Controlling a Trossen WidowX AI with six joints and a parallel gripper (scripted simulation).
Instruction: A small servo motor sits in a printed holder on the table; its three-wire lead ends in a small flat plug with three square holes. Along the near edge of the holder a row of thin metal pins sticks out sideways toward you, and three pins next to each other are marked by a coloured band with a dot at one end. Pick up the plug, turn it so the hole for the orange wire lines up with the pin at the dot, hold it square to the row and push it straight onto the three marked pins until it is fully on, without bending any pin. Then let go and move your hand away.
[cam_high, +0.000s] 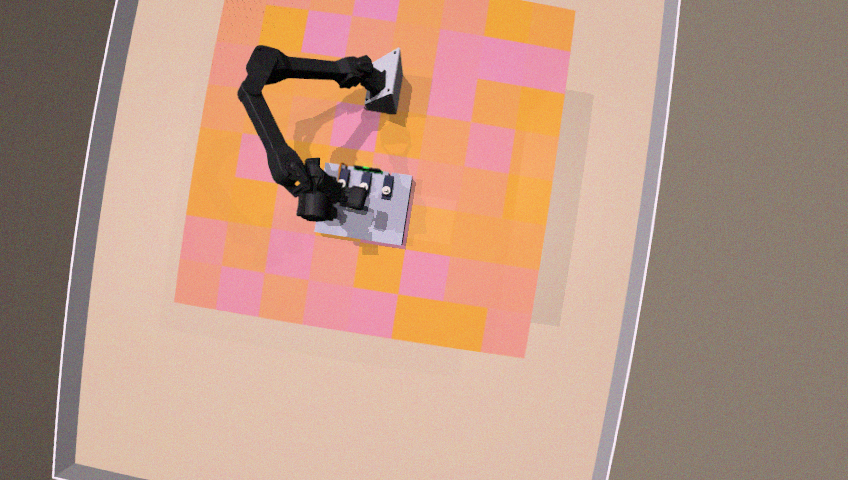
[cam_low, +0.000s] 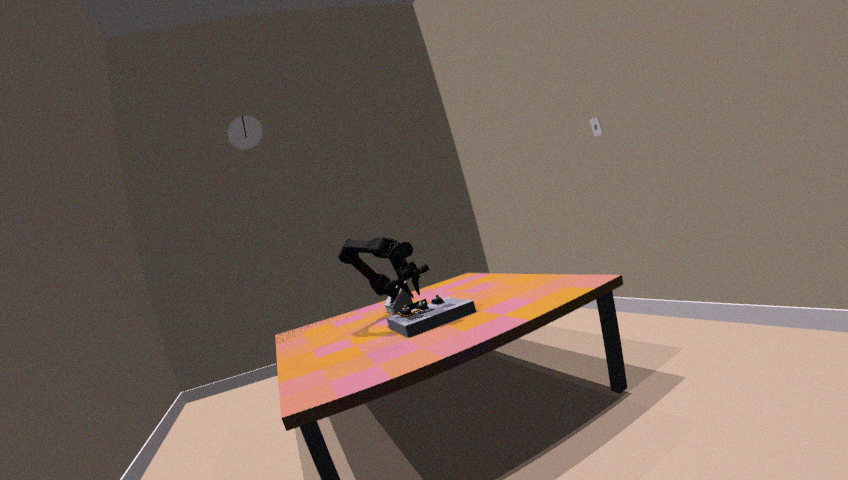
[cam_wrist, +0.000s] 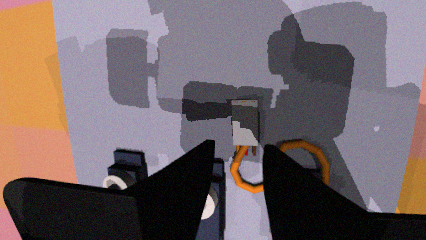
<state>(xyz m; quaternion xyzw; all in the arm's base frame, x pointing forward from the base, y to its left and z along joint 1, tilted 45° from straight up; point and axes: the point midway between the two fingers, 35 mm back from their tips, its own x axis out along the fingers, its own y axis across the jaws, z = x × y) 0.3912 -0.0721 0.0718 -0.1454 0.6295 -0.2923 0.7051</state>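
Right now the grey printed holder is 4 cm ahead of my gripper tip, 3 cm to the left of it and 9 cm below it. Also, from my gripper tip: green band: 12 cm behind, 5 cm to the left, 5 cm below; black header strip: 12 cm behind, 6 cm to the left, 6 cm below; dot: 12 cm behind, 6 cm to the left, 5 cm below.
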